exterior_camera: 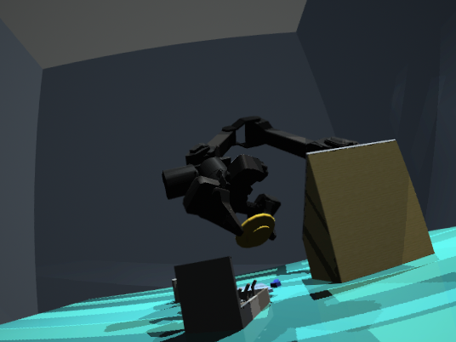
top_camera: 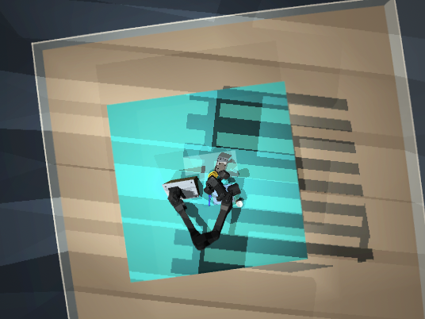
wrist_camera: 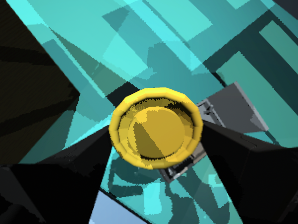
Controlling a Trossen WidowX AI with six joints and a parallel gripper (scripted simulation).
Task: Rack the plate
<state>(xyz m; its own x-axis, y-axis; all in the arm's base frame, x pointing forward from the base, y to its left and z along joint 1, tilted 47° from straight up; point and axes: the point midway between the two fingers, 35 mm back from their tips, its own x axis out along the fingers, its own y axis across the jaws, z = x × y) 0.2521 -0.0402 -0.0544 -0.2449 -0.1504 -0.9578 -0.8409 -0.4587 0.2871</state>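
Now: the dish rack 70 mm ahead of my gripper tip, 40 mm to the left of it and 80 mm below it. Also, from my gripper tip: blue utensil 60 mm behind, 170 mm to the right, 100 mm below; then yellow plate 10 mm above.
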